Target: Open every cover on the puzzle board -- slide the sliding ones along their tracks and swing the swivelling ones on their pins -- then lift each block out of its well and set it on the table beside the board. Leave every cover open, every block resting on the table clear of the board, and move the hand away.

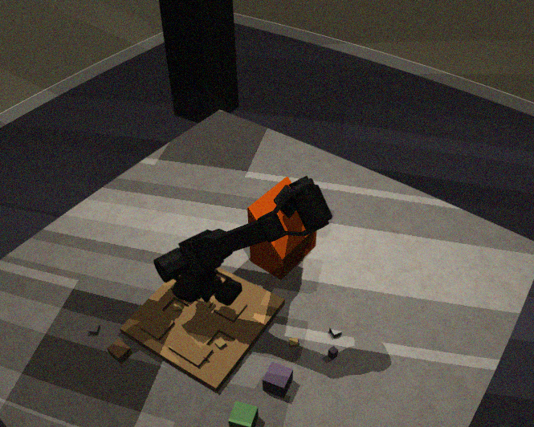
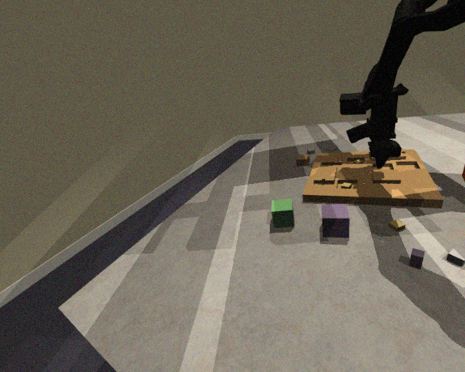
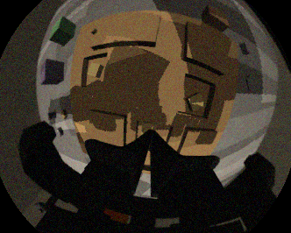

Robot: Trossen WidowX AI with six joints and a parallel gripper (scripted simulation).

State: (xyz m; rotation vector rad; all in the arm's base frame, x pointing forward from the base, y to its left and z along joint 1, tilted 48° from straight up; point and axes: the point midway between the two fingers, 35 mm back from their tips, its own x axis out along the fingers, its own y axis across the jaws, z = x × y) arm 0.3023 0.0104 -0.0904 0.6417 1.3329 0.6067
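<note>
The tan puzzle board lies 5 cm ahead of my gripper tip. The rest, counted from my gripper tip: brown cube (23 cm ahead, 9 cm to the right, 1 cm below); green cube (26 cm to the left, 22 cm ahead); purple cube (27 cm to the left, 10 cm ahead, 1 cm above).
</note>
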